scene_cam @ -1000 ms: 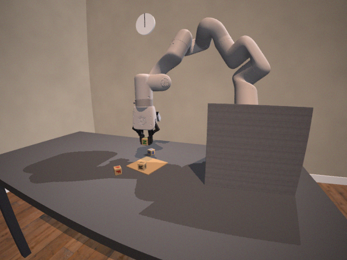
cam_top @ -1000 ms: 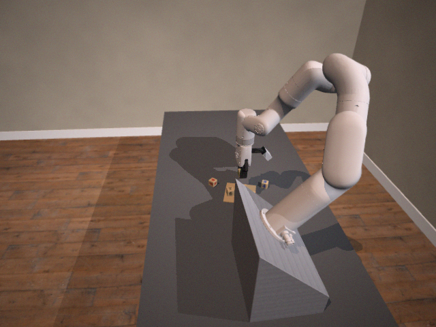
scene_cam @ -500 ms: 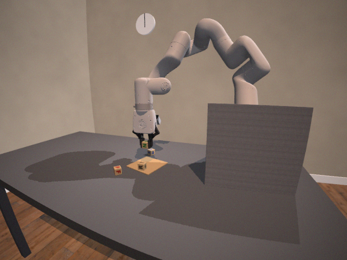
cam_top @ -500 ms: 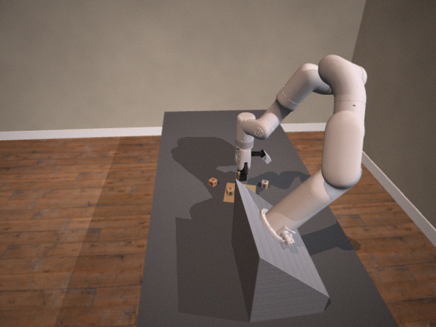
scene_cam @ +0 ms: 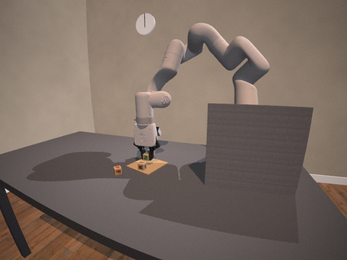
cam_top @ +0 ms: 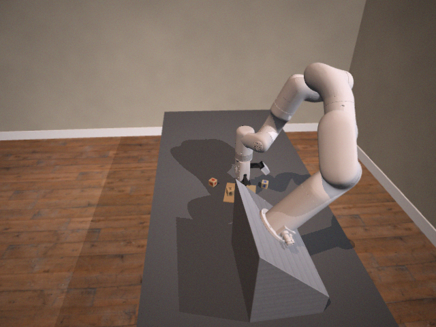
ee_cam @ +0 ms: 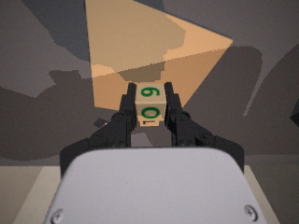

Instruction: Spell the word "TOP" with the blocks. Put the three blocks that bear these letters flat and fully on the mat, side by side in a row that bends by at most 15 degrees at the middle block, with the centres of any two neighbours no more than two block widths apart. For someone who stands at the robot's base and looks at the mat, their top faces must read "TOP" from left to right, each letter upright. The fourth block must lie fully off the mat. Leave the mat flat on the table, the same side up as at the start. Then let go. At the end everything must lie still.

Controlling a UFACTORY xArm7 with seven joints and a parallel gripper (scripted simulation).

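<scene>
My hand is 50 mm above the tan mat. Round my hand: blue-lettered block (130 mm to the right, 40 mm below, 30 mm ahead).
</scene>
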